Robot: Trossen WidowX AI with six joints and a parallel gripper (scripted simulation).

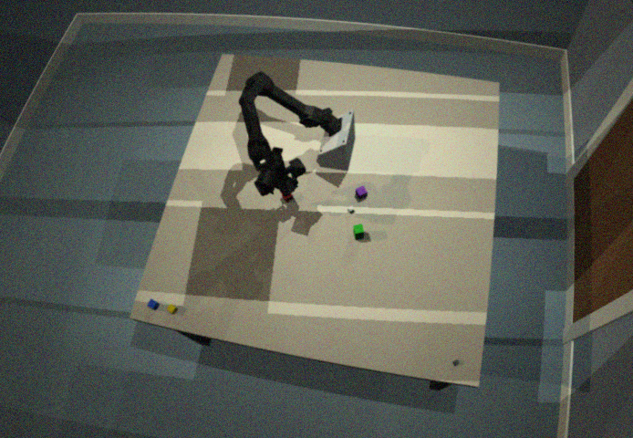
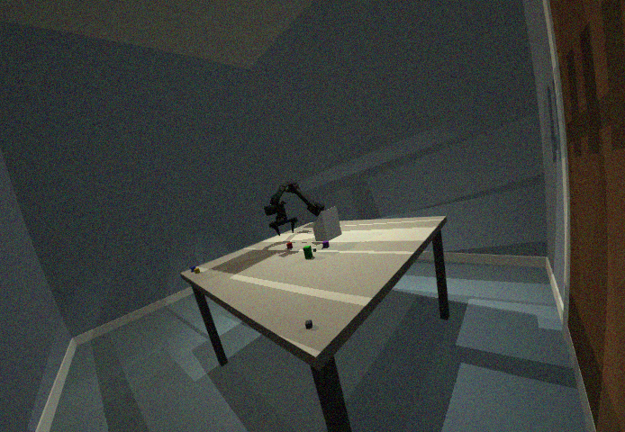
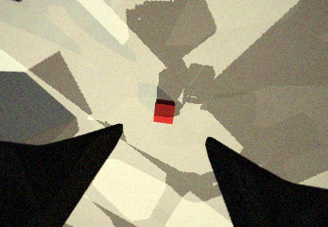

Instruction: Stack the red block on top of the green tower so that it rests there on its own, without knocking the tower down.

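Right now the red block is 8 cm below my gripper tip. Round my gripper tip: white block (4 cm ahead, 25 cm to the left, 9 cm below); purple block (3 cm behind, 29 cm to the left, 8 cm below); yellow block (48 cm ahead, 38 cm to the right, 8 cm below).
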